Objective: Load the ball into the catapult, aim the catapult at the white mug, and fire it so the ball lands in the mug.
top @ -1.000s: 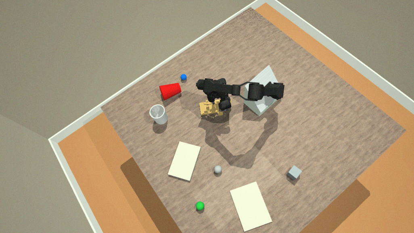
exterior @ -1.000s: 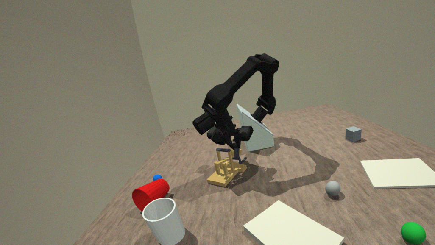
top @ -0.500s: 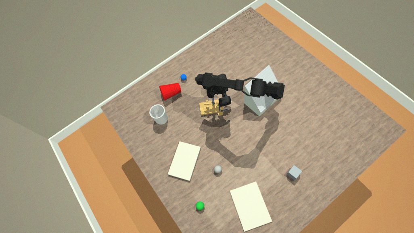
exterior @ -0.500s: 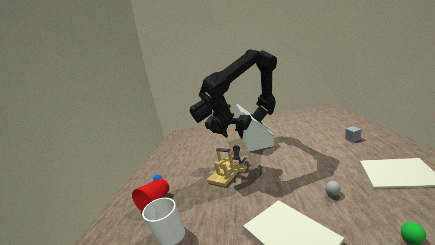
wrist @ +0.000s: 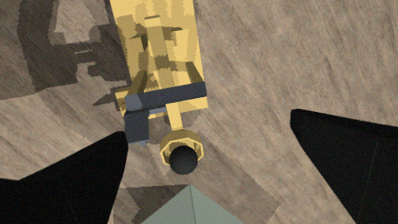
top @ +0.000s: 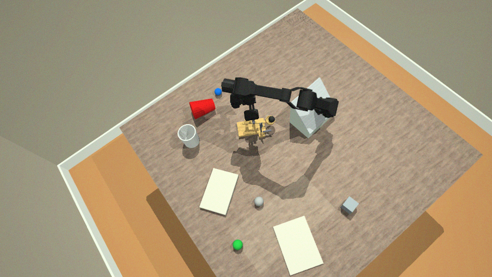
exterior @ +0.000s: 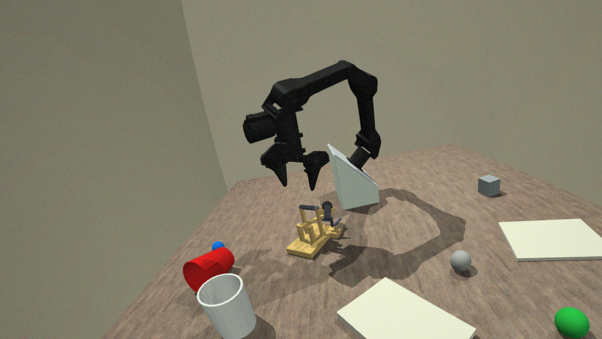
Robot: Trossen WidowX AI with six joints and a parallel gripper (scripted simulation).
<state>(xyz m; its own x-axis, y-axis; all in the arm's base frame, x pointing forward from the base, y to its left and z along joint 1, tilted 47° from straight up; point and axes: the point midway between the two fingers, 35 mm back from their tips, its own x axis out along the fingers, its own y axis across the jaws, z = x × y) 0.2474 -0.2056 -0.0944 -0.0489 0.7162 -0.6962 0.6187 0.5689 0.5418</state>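
The black ball is 6 cm behind my gripper tip, 7 cm to the left of it and 10 cm below it. From my gripper tip the other things lie so: white mug: 29 cm ahead, 17 cm to the right, 13 cm below; then blue ball: 28 cm to the right, 14 cm below; then wooden catapult: 5 cm to the left, 11 cm below.
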